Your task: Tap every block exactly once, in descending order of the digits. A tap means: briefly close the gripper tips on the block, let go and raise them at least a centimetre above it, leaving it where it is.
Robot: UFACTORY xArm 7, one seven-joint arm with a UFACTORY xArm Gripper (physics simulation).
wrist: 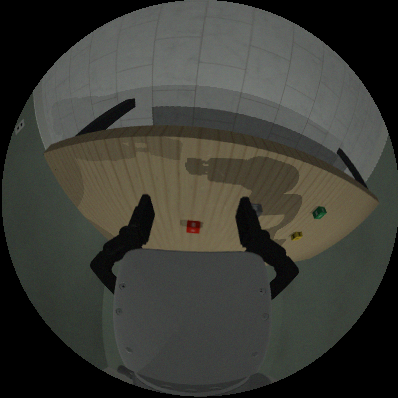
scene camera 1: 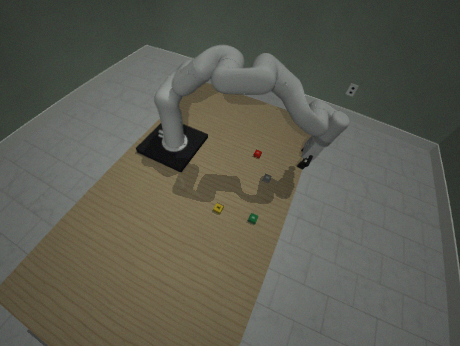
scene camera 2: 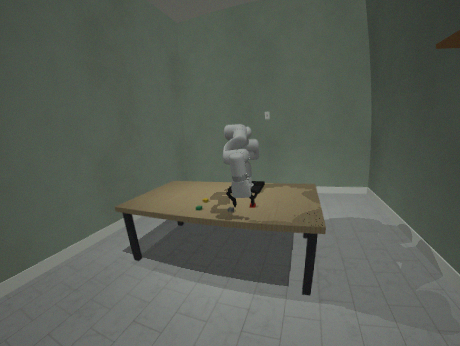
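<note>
A red block (scene camera 1: 257,154) (scene camera 2: 252,205) (wrist: 193,227), a grey block (scene camera 1: 267,178) (scene camera 2: 231,210) (wrist: 256,209), a green block (scene camera 1: 253,218) (scene camera 2: 199,207) (wrist: 319,212) and a yellow block (scene camera 1: 218,208) (scene camera 2: 205,200) (wrist: 297,236) lie apart on the table. Their digits are too small or blurred to read. My gripper (scene camera 1: 304,157) (scene camera 2: 243,204) (wrist: 194,205) is open and empty, raised near the table's long edge, apart from the blocks. In the wrist view the red block shows between the lines of the fingers, and the right finger partly covers the grey block.
The wooden table (scene camera 1: 165,250) (scene camera 2: 165,192) (wrist: 170,195) carries the arm's black base plate (scene camera 1: 192,152). The arm arches over the table from the base, and its shadow falls across the table by the grey block. Tiled floor lies beyond the table's long edge.
</note>
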